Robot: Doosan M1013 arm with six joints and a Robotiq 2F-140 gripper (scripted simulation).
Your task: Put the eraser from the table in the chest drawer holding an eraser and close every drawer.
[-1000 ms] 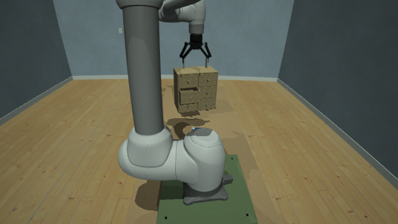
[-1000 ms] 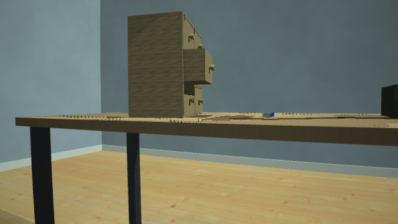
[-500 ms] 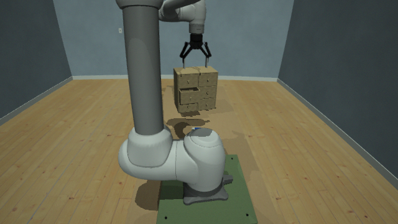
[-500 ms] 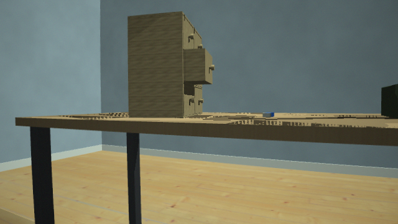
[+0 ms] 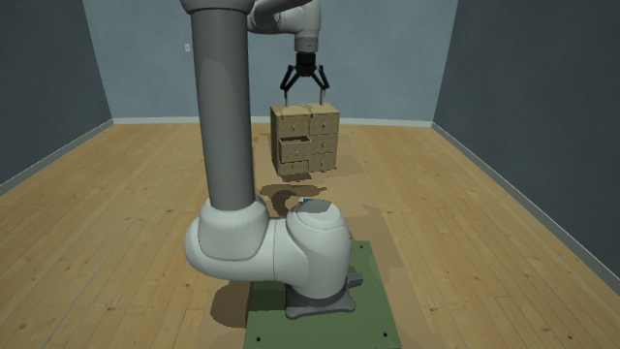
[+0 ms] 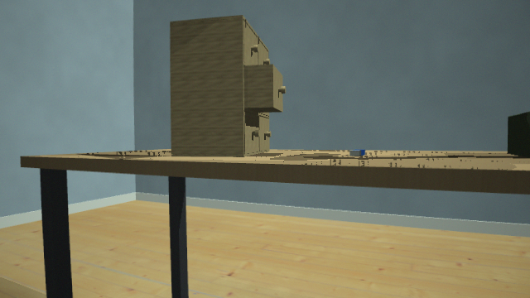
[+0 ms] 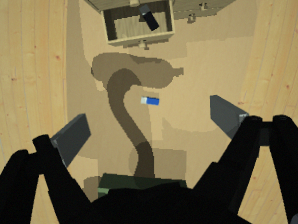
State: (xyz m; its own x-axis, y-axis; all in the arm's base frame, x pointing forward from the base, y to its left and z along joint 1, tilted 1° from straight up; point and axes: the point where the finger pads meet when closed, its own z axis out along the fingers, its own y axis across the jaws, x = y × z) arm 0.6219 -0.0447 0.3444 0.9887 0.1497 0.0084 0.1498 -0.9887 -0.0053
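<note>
Now: the blue eraser 90 mm behind my hand and 430 mm below it.
</note>
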